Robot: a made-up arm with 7 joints.
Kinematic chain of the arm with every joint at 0, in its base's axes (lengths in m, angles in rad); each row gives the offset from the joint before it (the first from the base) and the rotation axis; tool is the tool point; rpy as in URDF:
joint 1: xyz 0 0 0.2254 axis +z
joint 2: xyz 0 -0.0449 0.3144 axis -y
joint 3: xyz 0 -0.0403 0.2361 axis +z
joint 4: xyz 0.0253 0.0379 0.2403 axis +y
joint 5: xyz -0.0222 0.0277 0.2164 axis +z
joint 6: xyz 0 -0.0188 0.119 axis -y
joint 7: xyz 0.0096 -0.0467 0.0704 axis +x
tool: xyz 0 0 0 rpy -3.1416 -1.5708 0
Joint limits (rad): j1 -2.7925..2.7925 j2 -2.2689..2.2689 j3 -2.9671..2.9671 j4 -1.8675..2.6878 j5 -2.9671..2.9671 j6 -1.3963..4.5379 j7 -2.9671..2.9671
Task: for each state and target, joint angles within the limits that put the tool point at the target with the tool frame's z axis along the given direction. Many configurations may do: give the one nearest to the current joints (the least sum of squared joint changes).
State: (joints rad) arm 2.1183 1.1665 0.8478 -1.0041 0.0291 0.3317 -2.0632
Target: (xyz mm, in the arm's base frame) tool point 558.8 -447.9 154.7 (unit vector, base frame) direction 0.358 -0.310 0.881
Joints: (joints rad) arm 2.1903 1.7746 0.4007 -0.7388 -0.5351 -0.3704 -2.0632
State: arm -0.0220 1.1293 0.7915 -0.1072 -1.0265 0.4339 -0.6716
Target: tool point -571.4 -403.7 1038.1 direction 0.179 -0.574 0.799
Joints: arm 0.4349 0.7101 0.6173 -0.3029 -1.2798 0.6670 -0.6716
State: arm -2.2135 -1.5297 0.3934 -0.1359 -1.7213 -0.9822 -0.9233
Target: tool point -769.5 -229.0 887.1 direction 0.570 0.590 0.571
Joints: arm -2.7925 -1.0146 -0.2641 0.4951 -2.2919 -0.6978 -0.9233
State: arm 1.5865 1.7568 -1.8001 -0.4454 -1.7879 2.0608 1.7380
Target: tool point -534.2 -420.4 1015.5 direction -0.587 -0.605 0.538
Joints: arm 0.4446 1.1292 -1.9295 0.0719 -2.1383 1.8623 1.7380
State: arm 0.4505 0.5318 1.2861 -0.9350 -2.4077 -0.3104 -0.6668
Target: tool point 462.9 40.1 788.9 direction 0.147 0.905 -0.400
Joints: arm 1.3054 -0.4155 1.8935 -1.8159 -1.5127 0.2197 -0.6668
